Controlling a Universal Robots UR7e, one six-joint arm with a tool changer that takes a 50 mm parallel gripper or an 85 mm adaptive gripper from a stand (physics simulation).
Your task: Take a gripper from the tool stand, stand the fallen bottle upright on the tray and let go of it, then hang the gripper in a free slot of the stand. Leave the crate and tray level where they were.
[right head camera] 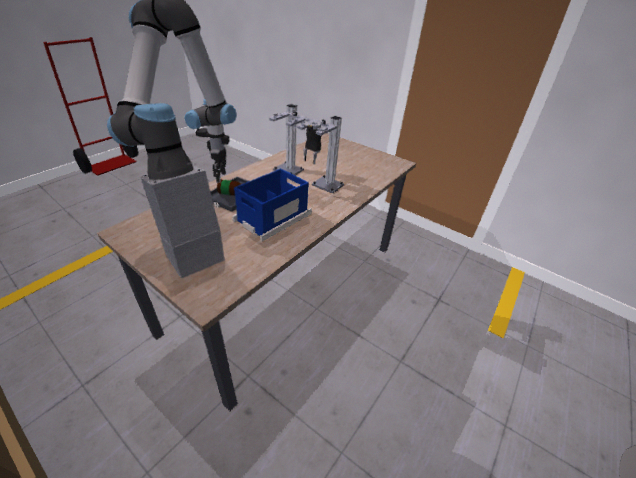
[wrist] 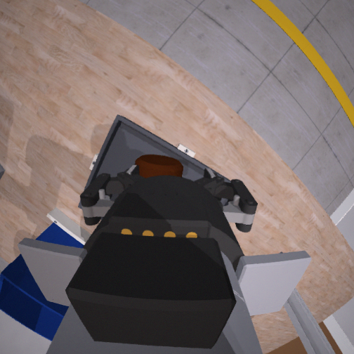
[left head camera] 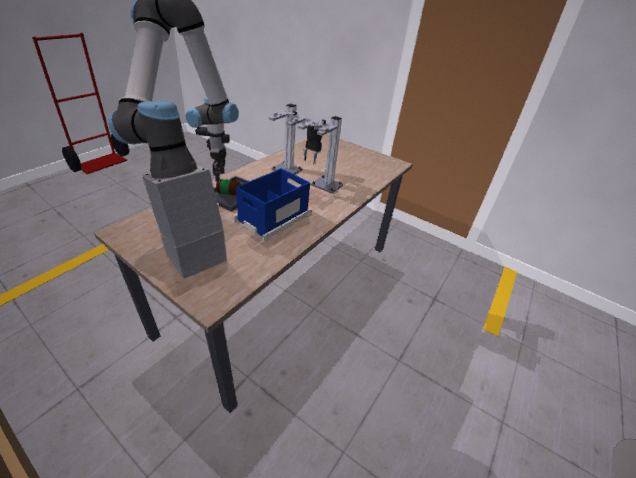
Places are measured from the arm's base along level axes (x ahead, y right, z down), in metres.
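Pixels of known places: arm's base at its link origin: (right head camera: 171, 173) (left head camera: 174, 172).
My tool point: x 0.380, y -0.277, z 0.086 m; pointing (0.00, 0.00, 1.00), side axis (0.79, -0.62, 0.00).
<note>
For each thing: its top centre in the pictures, then the offset to it from my tool point. Level surfaces: height alone.
- brown bottle with a green band, top centre: (left head camera: 232, 181) (right head camera: 233, 181) dx +0.020, dy +0.069, dz +0.180 m
- dark grey tray at its top centre: (left head camera: 233, 190) (right head camera: 234, 190) dx +0.024, dy +0.069, dz +0.233 m
- blue crate at its top centre: (left head camera: 273, 184) (right head camera: 272, 184) dx +0.022, dy +0.356, dz +0.083 m
- table at its surface level: dz +0.258 m
A brown bottle with a green band (left head camera: 226, 186) (right head camera: 226, 187) (wrist: 160, 166) lies on its side on the dark grey tray (left head camera: 227, 204) (right head camera: 226, 202) (wrist: 134, 139). My gripper (left head camera: 217, 177) (right head camera: 217, 177) (wrist: 171, 172), the adaptive one, points down at the bottle's left end in the head views. Its fingers are spread apart and hold nothing. In the wrist view its body hides much of the bottle. The tool stand (left head camera: 333, 154) (right head camera: 333, 154) stands farther back, with a second black gripper (left head camera: 310, 155) (right head camera: 310, 155) hanging from it.
A blue crate (left head camera: 250, 211) (right head camera: 249, 210) (wrist: 31, 300) stands level beside the tray, between white guide strips. The grey robot pedestal (left head camera: 187, 221) (right head camera: 185, 221) stands at the near end of the table (left head camera: 257, 267) (right head camera: 251, 267).
</note>
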